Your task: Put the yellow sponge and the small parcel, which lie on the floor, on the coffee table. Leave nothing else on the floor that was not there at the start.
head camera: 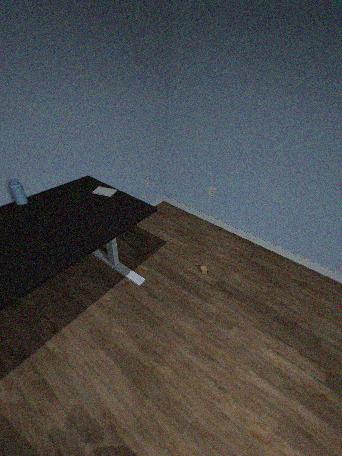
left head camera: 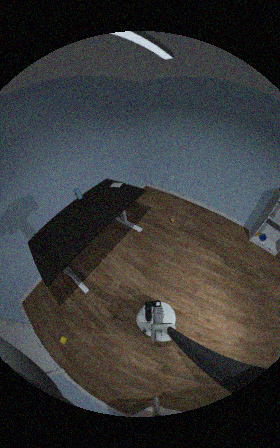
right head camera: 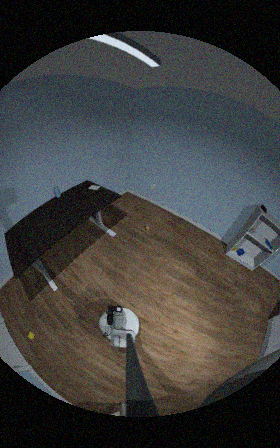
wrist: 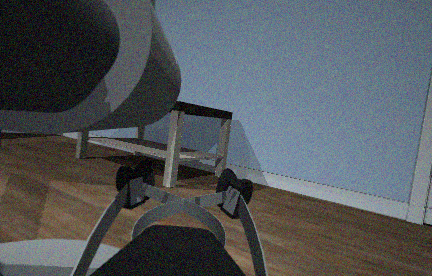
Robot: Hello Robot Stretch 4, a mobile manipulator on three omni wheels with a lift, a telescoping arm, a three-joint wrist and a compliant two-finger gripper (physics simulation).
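Frame: origin at the robot's base, x right, y down, z ahead, level; metres.
Where they show: gripper, fingertip midpoint: (left head camera: 148,333) (right head camera: 109,337) (wrist: 186,179).
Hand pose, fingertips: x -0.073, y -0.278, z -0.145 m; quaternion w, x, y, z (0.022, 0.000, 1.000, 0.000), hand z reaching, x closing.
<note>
Each offset is from my fingertips to the top centre of the thing. Level surfaces: height alone.
The yellow sponge @[dx -1.082, dy +0.261, dz -0.407 m] (left head camera: 63,340) (right head camera: 31,335) lies on the floor at the lower left of both side head views. The small brown parcel @[dx +0.393, dy +0.256, dz +1.645 m] (head camera: 203,269) (left head camera: 172,219) (right head camera: 147,228) lies on the floor to the right of the black desk, away from the wall. The coffee table (wrist: 172,150), with a dark top, pale legs and a lower shelf, stands near the wall in the wrist view; part of it is hidden behind a robot part. My gripper (wrist: 186,179) is open, with no object between its fingertips, and is apart from the sponge and the parcel.
The black desk @[dy -0.414 m] (head camera: 60,235) (left head camera: 85,220) (right head camera: 60,220) bears a blue can @[dx -0.937, dy -0.579, dz +1.460 m] (head camera: 18,192) (left head camera: 77,193) (right head camera: 57,192) and a white flat item @[dx -0.457, dy -0.424, dz +1.705 m] (head camera: 104,191) (left head camera: 116,185) (right head camera: 94,187). At the right, a pale shelf unit holds a blue object (left head camera: 262,237) (right head camera: 240,252).
</note>
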